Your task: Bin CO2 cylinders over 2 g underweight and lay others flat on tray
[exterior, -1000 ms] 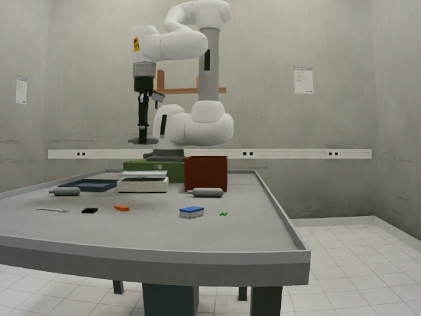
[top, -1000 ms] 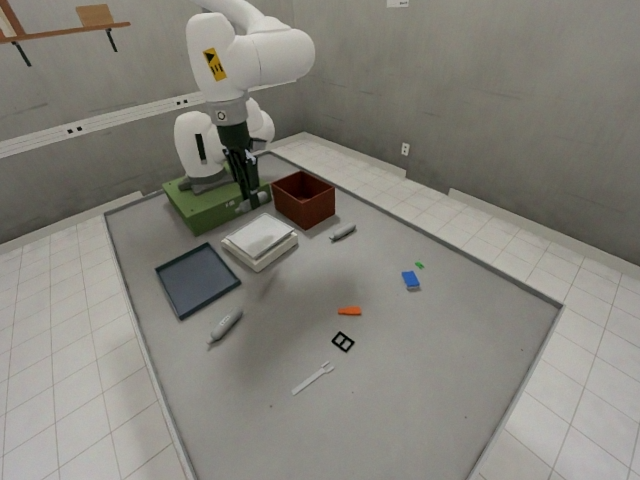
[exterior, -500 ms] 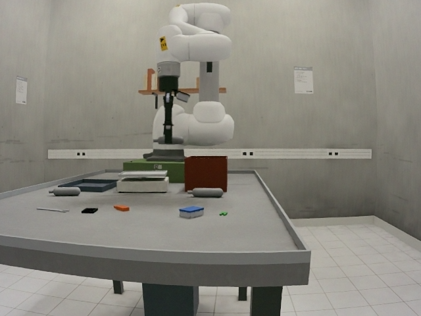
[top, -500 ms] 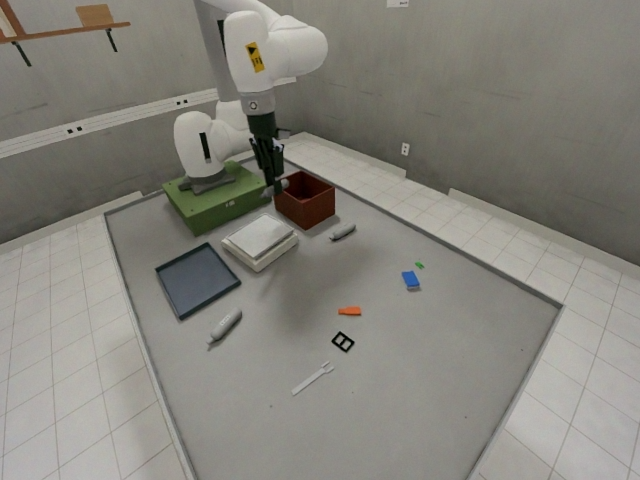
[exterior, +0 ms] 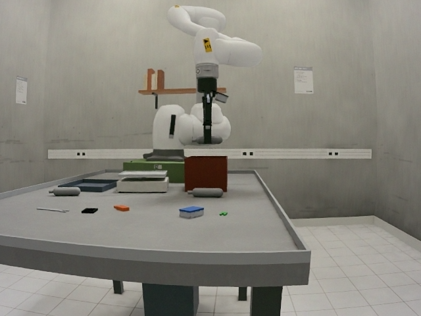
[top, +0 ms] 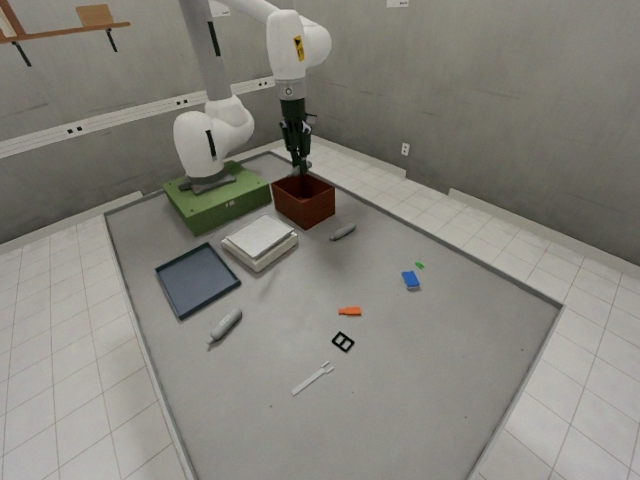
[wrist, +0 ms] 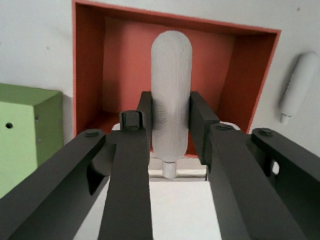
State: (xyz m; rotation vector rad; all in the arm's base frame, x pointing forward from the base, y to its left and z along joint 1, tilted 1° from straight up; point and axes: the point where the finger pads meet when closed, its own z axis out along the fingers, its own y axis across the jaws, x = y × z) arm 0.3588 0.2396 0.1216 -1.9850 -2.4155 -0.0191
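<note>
The scale plate is 23 cm to the right of my hand, 15 cm below it and 8 cm ahead of it. Also, from my hand: grey CO2 cylinder: 3 cm below, 2 cm to the right; white scale: 23 cm to the right, 17 cm below, 7 cm ahead; red-brown scrap bin: 17 cm below.
</note>
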